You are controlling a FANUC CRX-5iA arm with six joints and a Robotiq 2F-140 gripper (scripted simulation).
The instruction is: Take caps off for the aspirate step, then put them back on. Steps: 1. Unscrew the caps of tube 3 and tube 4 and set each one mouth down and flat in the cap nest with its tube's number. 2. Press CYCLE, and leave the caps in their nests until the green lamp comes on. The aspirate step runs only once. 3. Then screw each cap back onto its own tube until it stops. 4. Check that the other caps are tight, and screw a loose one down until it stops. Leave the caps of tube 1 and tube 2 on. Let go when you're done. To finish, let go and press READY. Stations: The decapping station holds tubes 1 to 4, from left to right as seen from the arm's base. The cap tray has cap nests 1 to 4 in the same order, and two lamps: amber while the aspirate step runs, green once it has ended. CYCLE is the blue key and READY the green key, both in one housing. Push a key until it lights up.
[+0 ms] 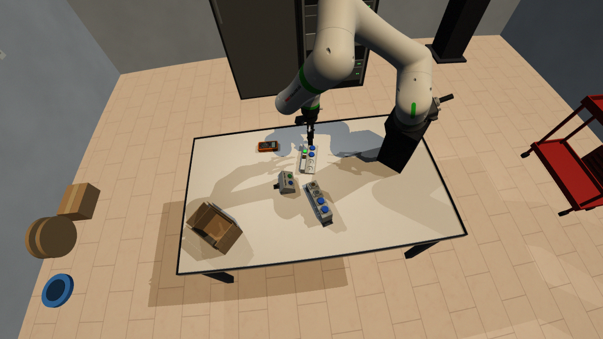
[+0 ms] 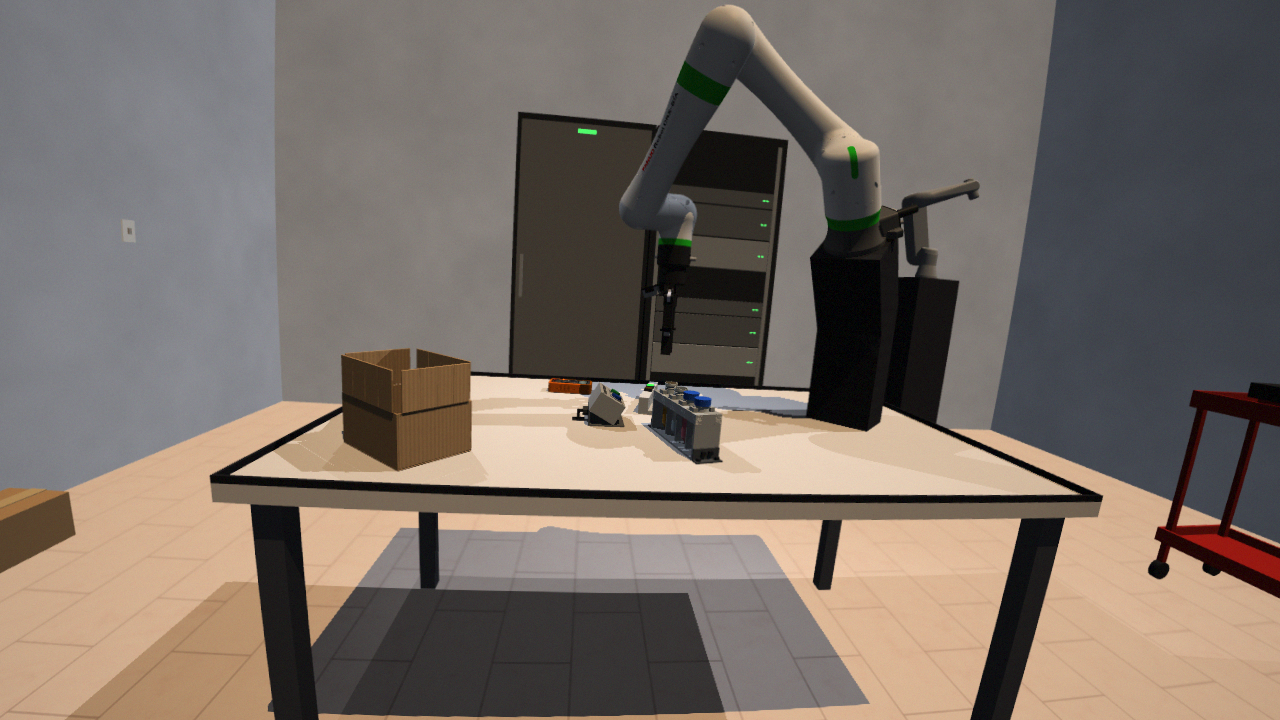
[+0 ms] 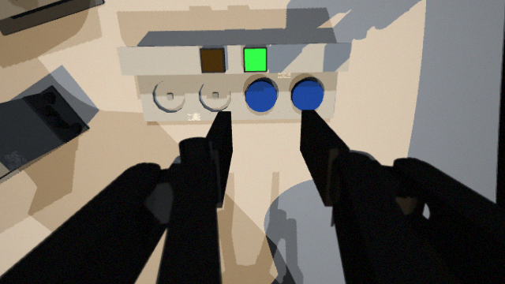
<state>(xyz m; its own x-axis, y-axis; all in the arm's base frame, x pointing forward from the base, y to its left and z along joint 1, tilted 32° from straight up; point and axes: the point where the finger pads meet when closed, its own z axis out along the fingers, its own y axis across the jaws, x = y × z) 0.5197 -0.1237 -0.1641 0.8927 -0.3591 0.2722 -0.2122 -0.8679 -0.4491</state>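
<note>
My gripper is now 170 mm above the blue cap. Also, from my hand: blue cycle key 140 mm ahead, 220 mm to the left, 110 mm below; then key housing 170 mm ahead, 190 mm to the left, 130 mm below; then green ready key 150 mm ahead, 170 mm to the left, 110 mm below.
</note>
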